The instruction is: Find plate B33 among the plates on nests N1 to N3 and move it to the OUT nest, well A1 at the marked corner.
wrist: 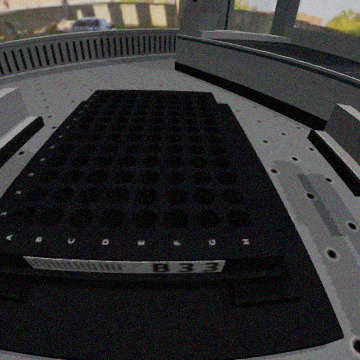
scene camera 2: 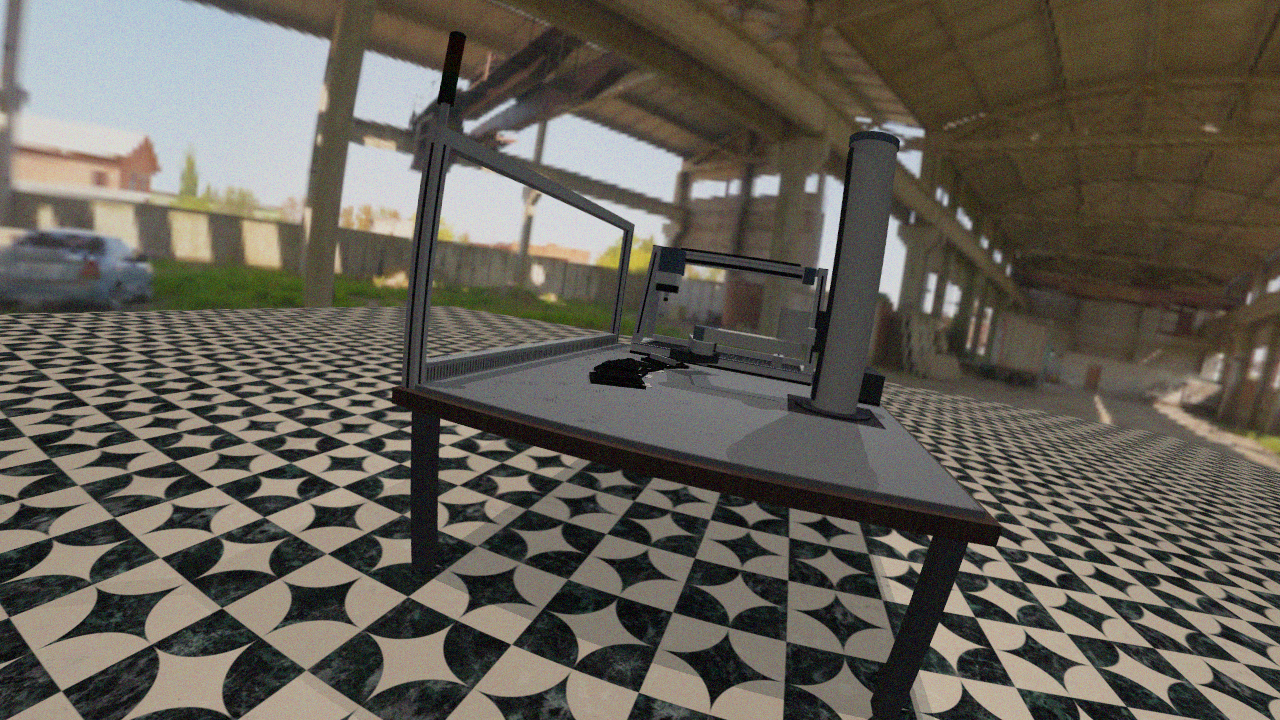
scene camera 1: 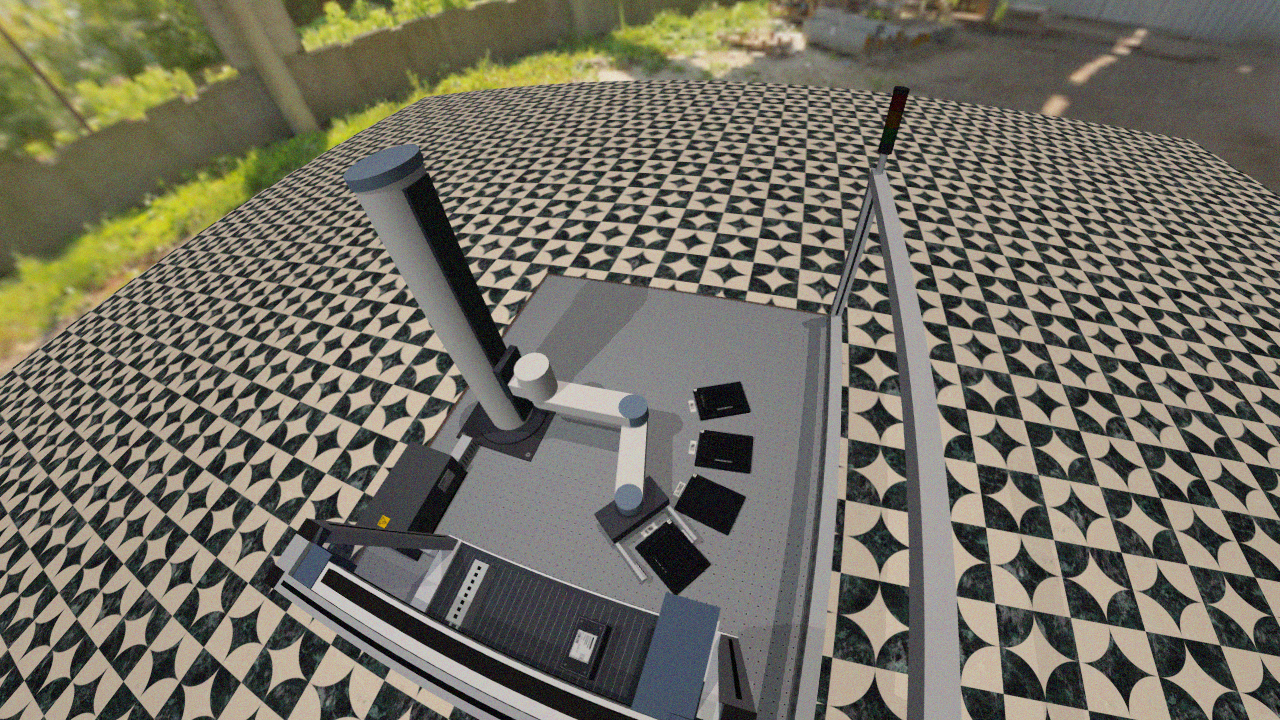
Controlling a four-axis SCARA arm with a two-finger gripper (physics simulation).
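Pixels of known places: gripper, fingertip midpoint: (wrist: 177,107) (scene camera 2: 666,355) (scene camera 1: 670,560); arm's base, link origin: (scene camera 2: 831,413) (scene camera 1: 513,414).
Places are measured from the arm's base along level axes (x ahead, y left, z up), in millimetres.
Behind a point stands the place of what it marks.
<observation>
Black plate B33 (scene camera 1: 673,552) {z 29, x 649, y -289 mm} (wrist: 145,165) {z 35, x 630, y -289 mm} sits flat on its black nest N3 (wrist: 165,322) {z 25, x 581, y -267 mm}, at the end of the row nearest the gantry. Its B33 label and letters A to H face the wrist camera. My gripper (scene camera 1: 668,557) {z 47, x 649, y -316 mm} (wrist: 177,107) {z 47, x 649, y -316 mm} is open and empty. Its fingers stand wide apart, one beyond each long side of the plate, with a gap on both sides. Three more dark nest positions, the first (scene camera 1: 710,503) {z 24, x 710, y -130 mm}, the second (scene camera 1: 725,451) {z 35, x 717, y 35 mm} and the third (scene camera 1: 721,400) {z 33, x 669, y 214 mm}, curve away from it. Their labels are too small to read, so I cannot tell which is OUT.
A gantry machine with a dark ribbed deck (scene camera 1: 528,600) {z 62, x 345, y -525 mm} and a blue-grey block (scene camera 1: 677,653) {z 501, x 736, y -539 mm} stands close beside the gripper. The arm's column (scene camera 1: 438,295) {z 596, x 46, y -59 mm} (scene camera 2: 859,277) {z 440, x 2, y 75 mm} rises from the table (scene camera 1: 608,313) {z 13, x 150, y 535 mm} (scene camera 2: 698,425) {z 13, x 359, y 514 mm}. An upright frame (scene camera 1: 908,376) {z 616, x 1004, y -79 mm} (scene camera 2: 418,268) {z 286, x 1017, y 725 mm} runs along one edge.
</observation>
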